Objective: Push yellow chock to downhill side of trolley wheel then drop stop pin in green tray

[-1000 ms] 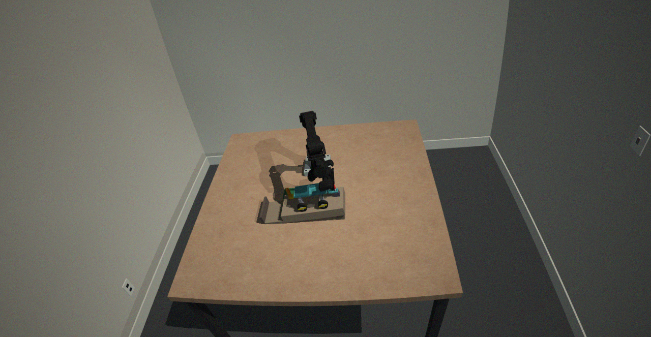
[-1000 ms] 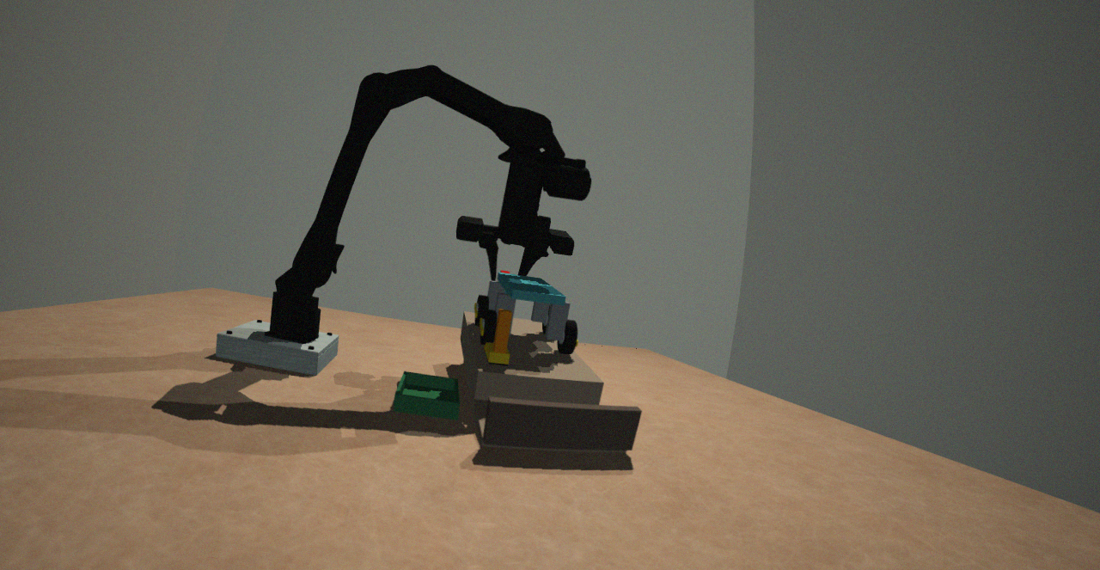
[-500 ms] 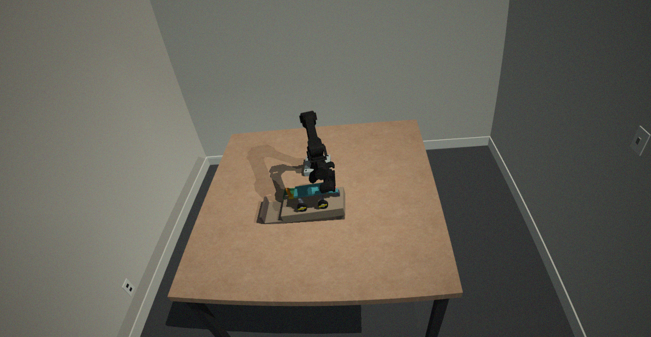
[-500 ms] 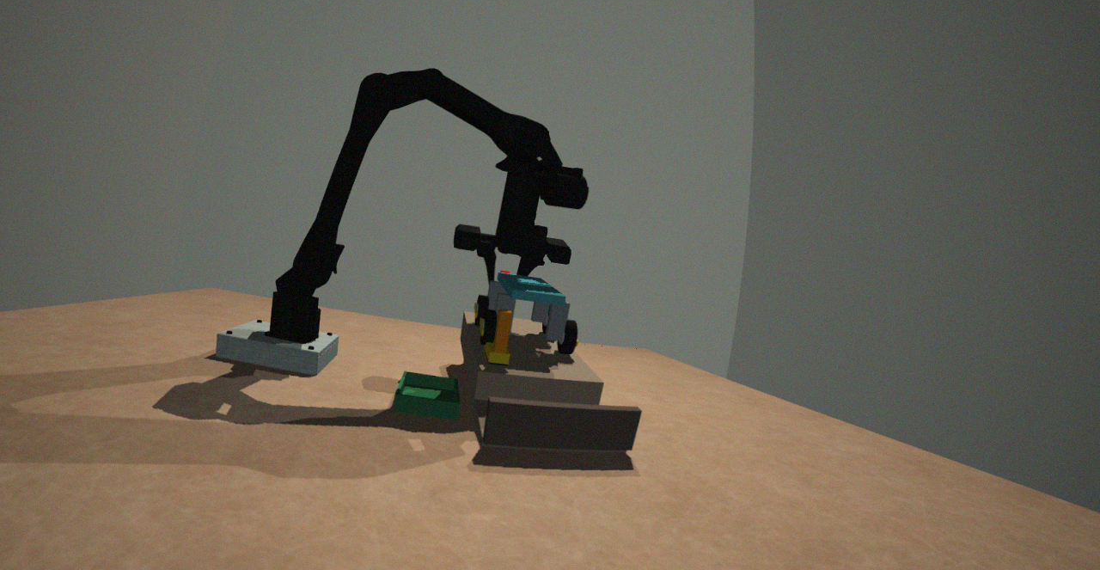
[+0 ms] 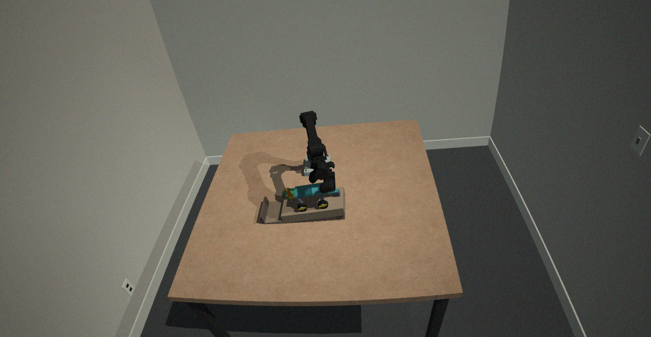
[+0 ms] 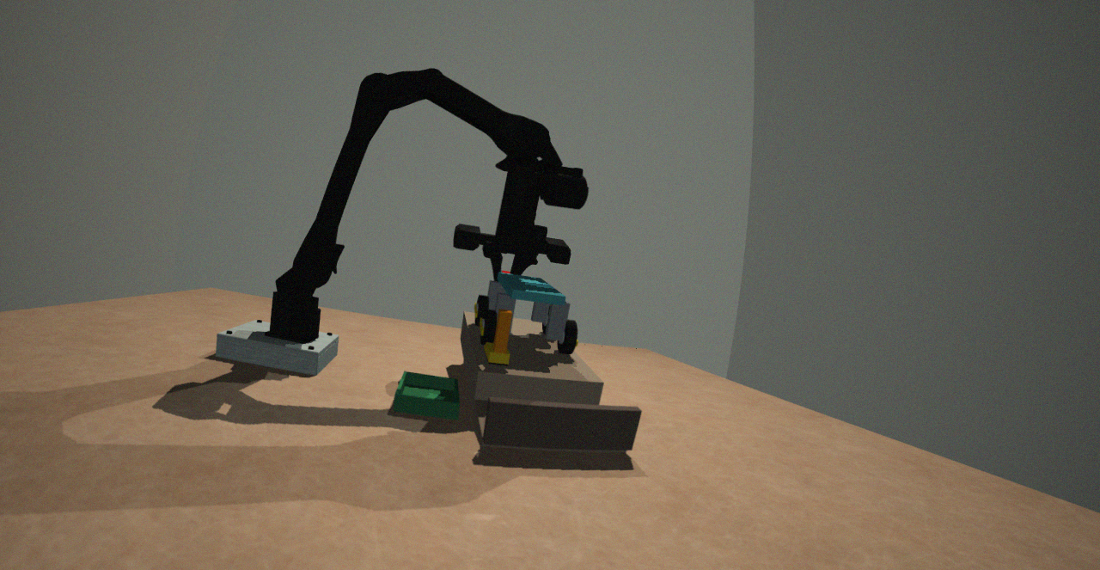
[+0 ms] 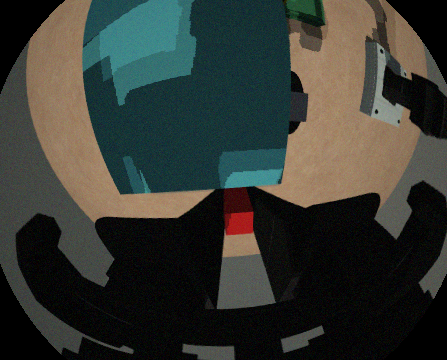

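Now: gripper tip 22 cm to the left of the yellow chock, 5 cm above it and 1 cm past it. The rest, counted from my gripper tip: teal trolley: 11 cm to the right, 3 cm ahead, 2 cm below; red-headed stop pin: right at my gripper tip; brown ramp: 11 cm to the right, 9 cm below, 3 cm ahead.
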